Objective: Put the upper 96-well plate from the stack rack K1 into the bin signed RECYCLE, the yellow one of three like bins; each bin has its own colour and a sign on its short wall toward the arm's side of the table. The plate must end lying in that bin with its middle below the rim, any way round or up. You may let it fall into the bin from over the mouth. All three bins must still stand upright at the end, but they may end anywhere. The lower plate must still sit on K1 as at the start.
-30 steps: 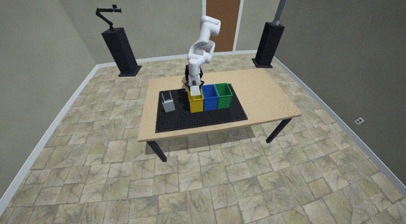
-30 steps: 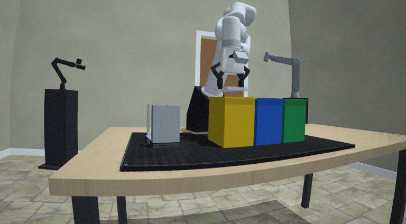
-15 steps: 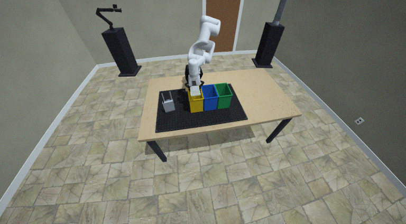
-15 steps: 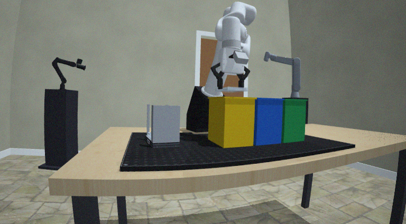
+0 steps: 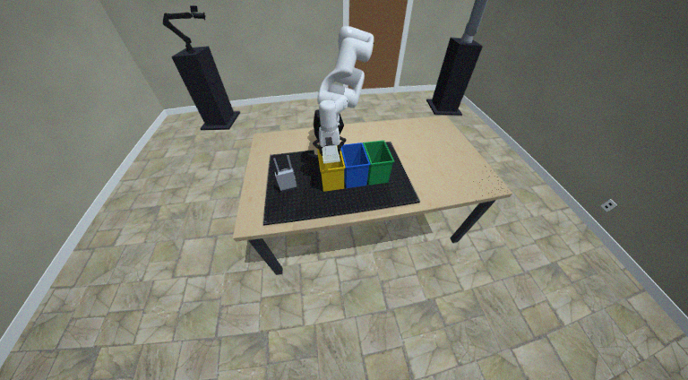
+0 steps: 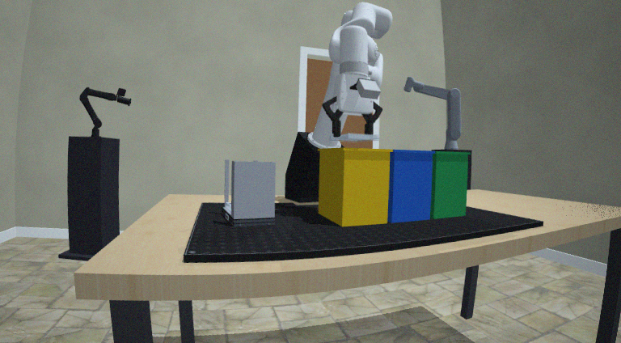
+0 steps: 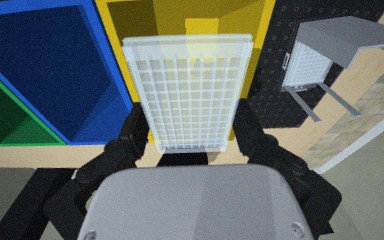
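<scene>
Right now the yellow bin is 13 cm below my hand. The rest, counted from my hand: blue bin 13 cm to the left, 13 cm below, 2 cm behind; then green bin 26 cm to the left, 13 cm below, 5 cm behind.
</scene>
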